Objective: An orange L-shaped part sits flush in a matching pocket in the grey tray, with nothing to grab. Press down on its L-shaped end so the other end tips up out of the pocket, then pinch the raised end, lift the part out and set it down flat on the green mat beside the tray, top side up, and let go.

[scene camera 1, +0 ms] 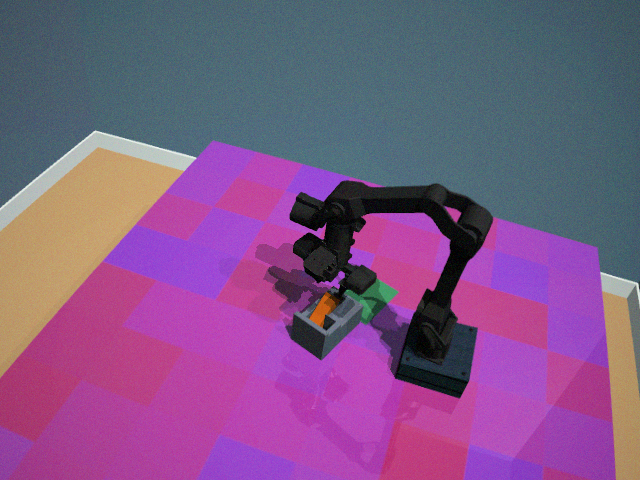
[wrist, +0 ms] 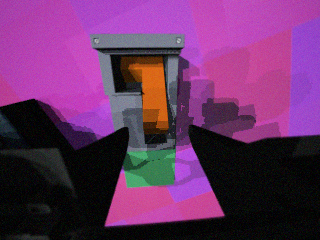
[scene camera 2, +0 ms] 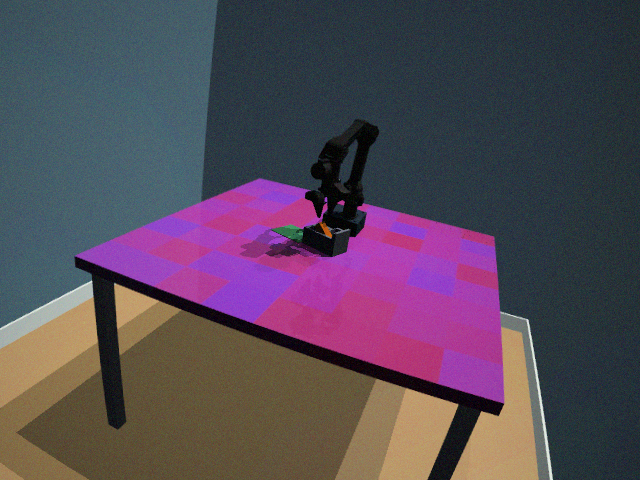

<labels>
My gripper shows in scene camera 1, in the wrist view point(159, 130) and in scene camera 2. One and the same spot on my gripper: point(scene camera 1: 323, 261) is point(scene camera 2: 341, 186).
</labels>
